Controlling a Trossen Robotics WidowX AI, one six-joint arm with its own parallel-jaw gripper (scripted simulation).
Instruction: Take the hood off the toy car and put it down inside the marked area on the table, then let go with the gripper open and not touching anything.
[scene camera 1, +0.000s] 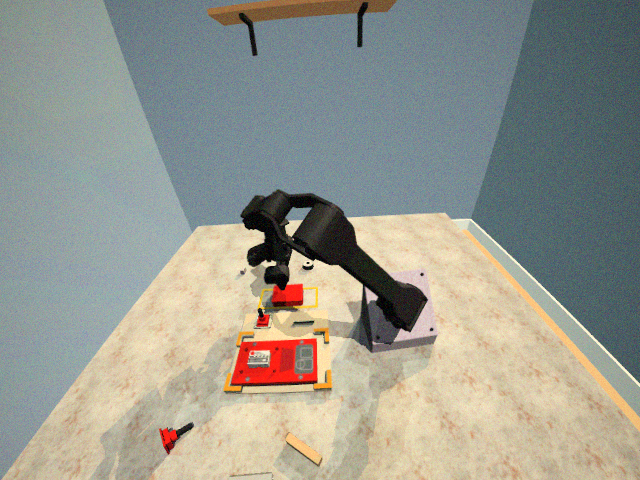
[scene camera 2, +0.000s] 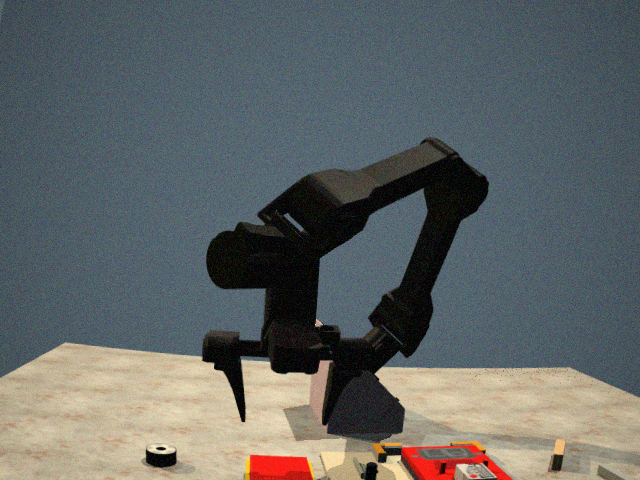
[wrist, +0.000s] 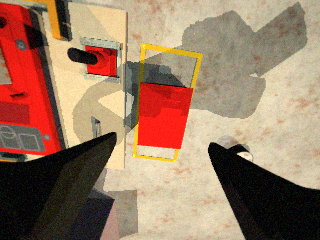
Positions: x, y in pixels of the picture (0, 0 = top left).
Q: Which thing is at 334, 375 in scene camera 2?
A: My gripper.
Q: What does my gripper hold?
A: Nothing.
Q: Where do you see a red toy car body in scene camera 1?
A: At 293, 362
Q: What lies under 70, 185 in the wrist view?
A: My gripper.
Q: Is my gripper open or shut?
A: Open.
